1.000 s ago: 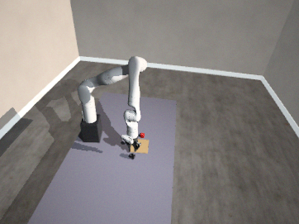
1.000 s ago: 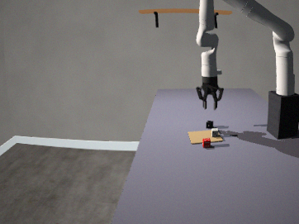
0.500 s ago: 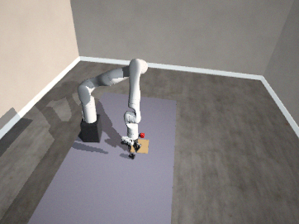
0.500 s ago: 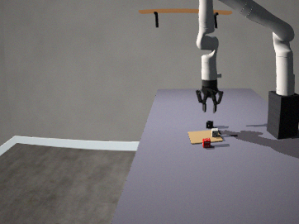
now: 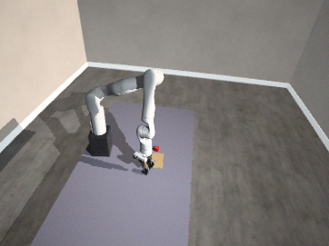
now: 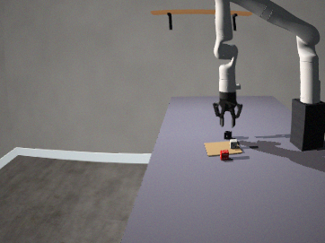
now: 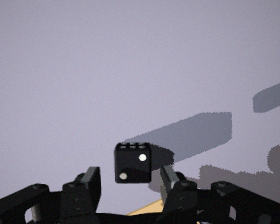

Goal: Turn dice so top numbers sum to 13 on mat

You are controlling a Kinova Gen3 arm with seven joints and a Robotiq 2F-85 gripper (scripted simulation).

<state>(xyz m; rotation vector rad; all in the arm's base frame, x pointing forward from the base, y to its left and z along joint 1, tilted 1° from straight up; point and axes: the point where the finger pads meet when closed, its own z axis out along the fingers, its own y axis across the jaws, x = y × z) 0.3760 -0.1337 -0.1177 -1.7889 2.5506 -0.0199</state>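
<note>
Now: hand 6 cm above the black die. The rest, counted from my hand: tan mat 3 cm ahead, 12 cm to the left, 7 cm below; red die 3 cm ahead, 23 cm to the left, 6 cm below; white die 2 cm behind, 12 cm to the left, 5 cm below.
</note>
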